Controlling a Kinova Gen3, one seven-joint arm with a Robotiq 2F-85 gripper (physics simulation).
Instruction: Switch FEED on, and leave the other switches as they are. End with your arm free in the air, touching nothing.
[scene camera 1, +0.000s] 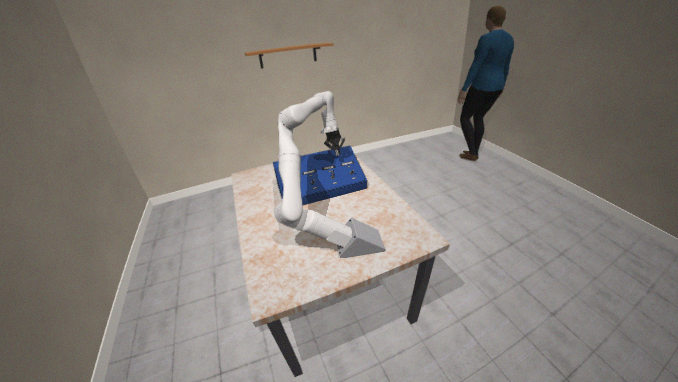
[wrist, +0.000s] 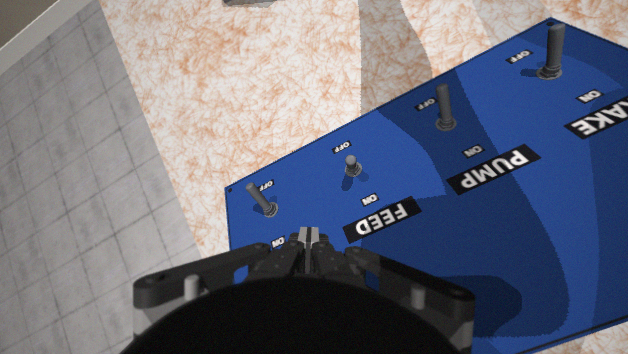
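Seen in the pictures: gripper, fingertip midpoint: (scene camera 1: 338, 155) (wrist: 309, 239); arm's base, origin of the base link: (scene camera 1: 345, 236).
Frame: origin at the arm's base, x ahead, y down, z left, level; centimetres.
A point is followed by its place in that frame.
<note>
The blue switch panel (scene camera 1: 357, 181) @[x 41.6, y 0.6, z -20.1 cm] (wrist: 305, 185) @[x 46.0, y -2.0, z -13.0 cm] lies on the table. The FEED switch (scene camera 1: 333, 174) @[x 45.4, y -4.8, z -6.9 cm] (wrist: 352, 164) @[x 46.4, y -7.2, z -6.5 cm] has a lever that looks short in the wrist view, tipped toward the camera and the ON side, unlike its neighbours. The PUMP switch (scene camera 1: 313, 181) @[x 42.3, y -4.7, z 5.4 cm] (wrist: 444, 107) @[x 44.0, y -4.7, z 5.0 cm], the partly labelled "AKE" switch (wrist: 554, 52) @[x 43.1, y -4.6, z 16.9 cm] and the switch at the wrist view's left (scene camera 1: 353, 173) @[x 46.7, y -2.1, z -19.4 cm] (wrist: 260, 199) @[x 45.8, y -4.8, z -18.4 cm] lean toward OFF. That last switch's name is hidden behind my gripper. My gripper (scene camera 1: 337, 151) @[x 51.3, y -13.4, z -12.0 cm] (wrist: 309, 239) @[x 51.3, y -13.4, z -12.0 cm] is shut and empty, above the panel's far part and apart from the levers.
The marbled table (scene camera 1: 280, 290) @[x -14.5, y 6.8, z 31.8 cm] (wrist: 225, 75) @[x 19.0, y 6.8, z -22.1 cm] carries the arm's grey base (scene camera 1: 362, 240) @[x -7.1, y -2.5, z -5.4 cm] in front of the panel. A wooden wall shelf (scene camera 1: 290, 49) hangs behind. A person (scene camera 1: 492, 62) in a blue top stands at the right, away from the table.
</note>
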